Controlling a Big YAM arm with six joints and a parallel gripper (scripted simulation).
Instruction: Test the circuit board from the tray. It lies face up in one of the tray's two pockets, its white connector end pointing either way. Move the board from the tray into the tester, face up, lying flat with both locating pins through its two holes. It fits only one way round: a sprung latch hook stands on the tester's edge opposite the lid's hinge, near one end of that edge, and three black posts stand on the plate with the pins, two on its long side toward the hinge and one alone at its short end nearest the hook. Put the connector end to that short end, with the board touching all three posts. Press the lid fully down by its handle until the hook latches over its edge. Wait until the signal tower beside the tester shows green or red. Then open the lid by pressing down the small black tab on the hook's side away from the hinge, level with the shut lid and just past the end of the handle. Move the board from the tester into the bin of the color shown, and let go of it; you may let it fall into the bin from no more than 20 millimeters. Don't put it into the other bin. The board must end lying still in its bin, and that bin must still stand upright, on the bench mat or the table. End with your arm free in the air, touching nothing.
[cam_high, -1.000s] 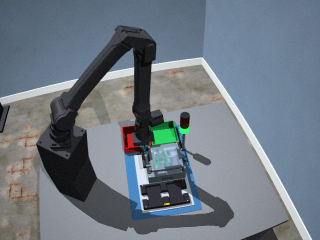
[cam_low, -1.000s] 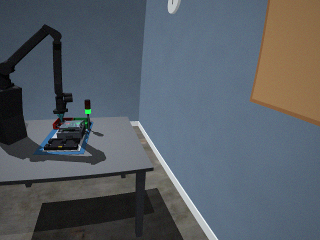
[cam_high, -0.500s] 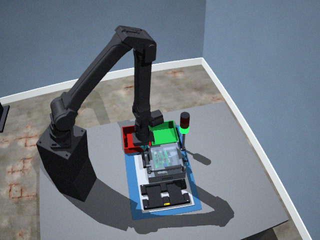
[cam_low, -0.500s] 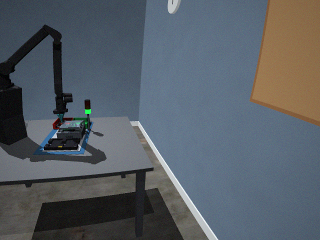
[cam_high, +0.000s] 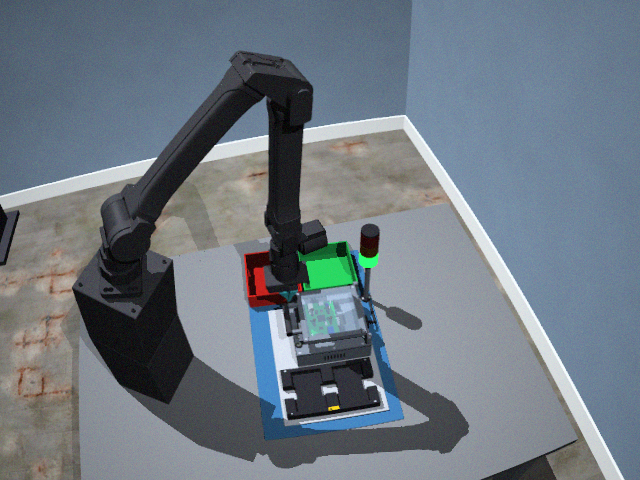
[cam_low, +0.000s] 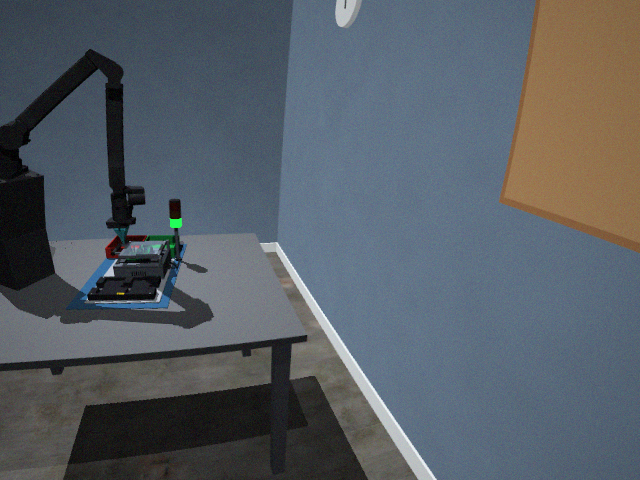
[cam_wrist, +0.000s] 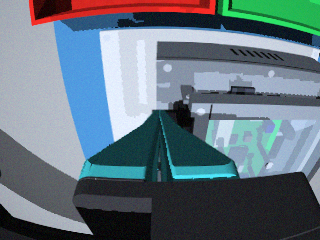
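The black latch hook is 10 mm ahead of my hand and 10 mm below it. Round my hand: red bin (20 mm behind, 140 mm to the left, 80 mm below); then green circuit board (70 mm ahead, 60 mm to the right, 30 mm below); then clear lid (70 mm ahead, 60 mm to the right, 10 mm below).
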